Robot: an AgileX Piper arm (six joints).
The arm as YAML. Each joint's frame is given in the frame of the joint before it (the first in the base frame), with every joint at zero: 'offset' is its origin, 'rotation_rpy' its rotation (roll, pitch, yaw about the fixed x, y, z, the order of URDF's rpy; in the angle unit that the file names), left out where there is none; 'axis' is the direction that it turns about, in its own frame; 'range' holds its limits. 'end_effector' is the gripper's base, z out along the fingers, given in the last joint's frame.
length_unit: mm
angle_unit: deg
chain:
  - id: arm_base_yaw
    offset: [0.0, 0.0, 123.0]
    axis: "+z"
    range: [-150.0, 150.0]
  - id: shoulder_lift
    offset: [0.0, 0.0, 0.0]
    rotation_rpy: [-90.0, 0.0, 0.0]
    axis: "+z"
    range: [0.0, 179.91]
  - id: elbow
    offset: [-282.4, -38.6, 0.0]
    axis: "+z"
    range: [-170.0, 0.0]
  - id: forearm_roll
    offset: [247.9, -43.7, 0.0]
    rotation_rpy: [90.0, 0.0, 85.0]
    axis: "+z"
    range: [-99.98, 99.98]
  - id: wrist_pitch
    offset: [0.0, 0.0, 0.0]
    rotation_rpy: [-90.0, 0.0, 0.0]
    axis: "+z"
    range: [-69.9, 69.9]
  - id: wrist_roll
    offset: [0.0, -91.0, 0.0]
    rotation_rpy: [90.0, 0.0, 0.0]
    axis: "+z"
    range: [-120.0, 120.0]
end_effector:
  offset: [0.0, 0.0, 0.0]
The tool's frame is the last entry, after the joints.
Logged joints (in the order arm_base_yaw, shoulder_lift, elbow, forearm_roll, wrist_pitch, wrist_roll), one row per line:
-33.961, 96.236, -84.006, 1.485, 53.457, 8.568
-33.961, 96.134, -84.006, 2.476, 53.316, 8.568
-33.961, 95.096, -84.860, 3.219, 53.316, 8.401
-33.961, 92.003, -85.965, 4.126, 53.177, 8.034
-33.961, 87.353, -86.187, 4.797, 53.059, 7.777
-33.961, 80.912, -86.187, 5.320, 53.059, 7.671
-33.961, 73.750, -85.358, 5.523, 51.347, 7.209
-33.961, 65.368, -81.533, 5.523, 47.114, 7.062
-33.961, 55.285, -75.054, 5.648, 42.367, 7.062
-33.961, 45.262, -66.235, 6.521, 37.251, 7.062
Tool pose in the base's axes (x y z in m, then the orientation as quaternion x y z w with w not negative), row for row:
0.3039, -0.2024, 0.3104, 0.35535, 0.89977, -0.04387, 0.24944
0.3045, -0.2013, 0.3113, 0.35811, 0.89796, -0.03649, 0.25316
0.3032, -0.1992, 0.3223, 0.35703, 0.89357, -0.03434, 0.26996
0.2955, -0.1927, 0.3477, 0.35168, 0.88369, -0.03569, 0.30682
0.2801, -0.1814, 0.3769, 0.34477, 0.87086, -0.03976, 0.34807
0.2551, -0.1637, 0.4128, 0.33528, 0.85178, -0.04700, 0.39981
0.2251, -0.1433, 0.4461, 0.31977, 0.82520, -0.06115, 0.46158
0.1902, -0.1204, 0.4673, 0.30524, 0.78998, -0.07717, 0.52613
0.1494, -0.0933, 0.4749, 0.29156, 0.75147, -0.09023, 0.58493
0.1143, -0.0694, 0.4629, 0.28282, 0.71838, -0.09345, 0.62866
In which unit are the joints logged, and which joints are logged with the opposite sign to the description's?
The joints are logged in degrees. Opposite sign: none.
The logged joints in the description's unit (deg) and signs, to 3 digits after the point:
-33.961, 96.236, -84.006, 1.485, 53.457, 8.568
-33.961, 96.134, -84.006, 2.476, 53.316, 8.568
-33.961, 95.096, -84.860, 3.219, 53.316, 8.401
-33.961, 92.003, -85.965, 4.126, 53.177, 8.034
-33.961, 87.353, -86.187, 4.797, 53.059, 7.777
-33.961, 80.912, -86.187, 5.320, 53.059, 7.671
-33.961, 73.750, -85.358, 5.523, 51.347, 7.209
-33.961, 65.368, -81.533, 5.523, 47.114, 7.062
-33.961, 55.285, -75.054, 5.648, 42.367, 7.062
-33.961, 45.262, -66.235, 6.521, 37.251, 7.062

